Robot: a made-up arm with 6 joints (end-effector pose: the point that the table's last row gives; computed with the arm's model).
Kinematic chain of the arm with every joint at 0, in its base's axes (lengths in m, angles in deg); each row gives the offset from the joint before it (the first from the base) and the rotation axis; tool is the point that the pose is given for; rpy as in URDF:
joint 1: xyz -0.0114 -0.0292 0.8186 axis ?
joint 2: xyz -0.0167 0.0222 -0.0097 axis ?
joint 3: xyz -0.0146 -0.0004 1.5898 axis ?
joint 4: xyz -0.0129 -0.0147 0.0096 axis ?
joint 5: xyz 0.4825 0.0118 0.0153 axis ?
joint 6: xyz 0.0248 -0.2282 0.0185 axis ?
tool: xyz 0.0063 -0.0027 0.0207 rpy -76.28 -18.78 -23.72
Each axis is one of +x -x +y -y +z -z.
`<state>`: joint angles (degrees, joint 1 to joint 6).
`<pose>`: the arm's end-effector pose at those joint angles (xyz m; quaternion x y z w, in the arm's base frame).
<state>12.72 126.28 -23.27 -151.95 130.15 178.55</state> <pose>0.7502 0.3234 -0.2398 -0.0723 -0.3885 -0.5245 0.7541</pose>
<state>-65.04 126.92 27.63 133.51 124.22 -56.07</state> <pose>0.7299 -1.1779 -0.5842 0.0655 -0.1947 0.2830 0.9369</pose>
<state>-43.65 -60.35 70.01 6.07 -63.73 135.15</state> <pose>-1.4018 1.0308 1.9415 0.6724 -0.2811 0.3922 0.5613</pose>
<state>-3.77 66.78 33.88 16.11 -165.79 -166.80</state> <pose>1.8218 -0.3505 1.2776 0.1238 -0.5637 0.7356 0.3547</pose>
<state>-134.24 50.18 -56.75 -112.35 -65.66 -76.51</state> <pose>-0.5318 -0.7090 1.4192 -0.9191 0.3541 -0.0240 0.1712</pose>
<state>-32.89 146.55 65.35 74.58 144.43 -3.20</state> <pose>0.9323 -0.6988 -0.8922 -0.2871 -0.5263 -0.2286 0.7670</pose>
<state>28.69 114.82 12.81 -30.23 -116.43 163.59</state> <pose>1.1512 0.4174 -0.2685 0.1999 -0.3637 0.8060 0.4221</pose>
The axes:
joint 1: +z
joint 2: +y
joint 3: -y
joint 4: -x
joint 5: -y
joint 6: -x

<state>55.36 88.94 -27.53 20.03 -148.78 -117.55</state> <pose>0.9883 1.0405 0.4161 0.6169 -0.2172 0.5277 0.5420</pose>
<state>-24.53 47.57 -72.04 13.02 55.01 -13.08</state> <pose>0.8409 -0.6344 1.4358 -0.4963 0.5068 0.0099 0.7049</pose>
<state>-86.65 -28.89 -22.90 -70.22 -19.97 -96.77</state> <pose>-0.1165 0.2404 2.0402 0.6922 -0.1500 -0.4244 0.5641</pose>
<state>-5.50 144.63 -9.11 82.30 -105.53 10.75</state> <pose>0.5464 -0.1298 -0.8967 0.2147 -0.0753 -0.7504 0.6206</pose>
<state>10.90 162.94 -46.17 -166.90 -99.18 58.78</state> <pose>-0.0129 0.1809 -0.4516 0.0855 0.9064 -0.2491 0.3302</pose>
